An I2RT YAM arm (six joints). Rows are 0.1 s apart.
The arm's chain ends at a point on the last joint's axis. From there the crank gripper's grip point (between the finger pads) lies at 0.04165 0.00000 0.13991 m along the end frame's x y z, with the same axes.
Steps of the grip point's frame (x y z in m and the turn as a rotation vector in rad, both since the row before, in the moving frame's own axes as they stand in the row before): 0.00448, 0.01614, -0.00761, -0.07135, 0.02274, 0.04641; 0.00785, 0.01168, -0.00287, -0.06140, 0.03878, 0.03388; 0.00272, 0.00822, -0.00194, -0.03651, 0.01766, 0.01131; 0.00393, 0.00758, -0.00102, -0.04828, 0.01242, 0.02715; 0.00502, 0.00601, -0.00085, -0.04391, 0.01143, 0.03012; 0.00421, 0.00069, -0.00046, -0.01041, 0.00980, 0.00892; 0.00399, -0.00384, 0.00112, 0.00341, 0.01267, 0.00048; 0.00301, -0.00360, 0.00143, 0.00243, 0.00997, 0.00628
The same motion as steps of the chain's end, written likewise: 0.00159, 0.00420, -0.00620, -0.07135, 0.02274, 0.04641; 0.00263, 0.00165, -0.00084, -0.06140, 0.03878, 0.03388; 0.00029, 0.00264, -0.00108, -0.03651, 0.01766, 0.01131; 0.00230, -0.00031, -0.00030, -0.04828, 0.01242, 0.02715; 0.00354, -0.00140, -0.00020, -0.04391, 0.01143, 0.03012; 0.00285, -0.00114, -0.00004, -0.01041, 0.00980, 0.00892; 0.00222, -0.00338, 0.00166, 0.00341, 0.01267, 0.00048; 0.00162, -0.00353, 0.00185, 0.00243, 0.00997, 0.00628
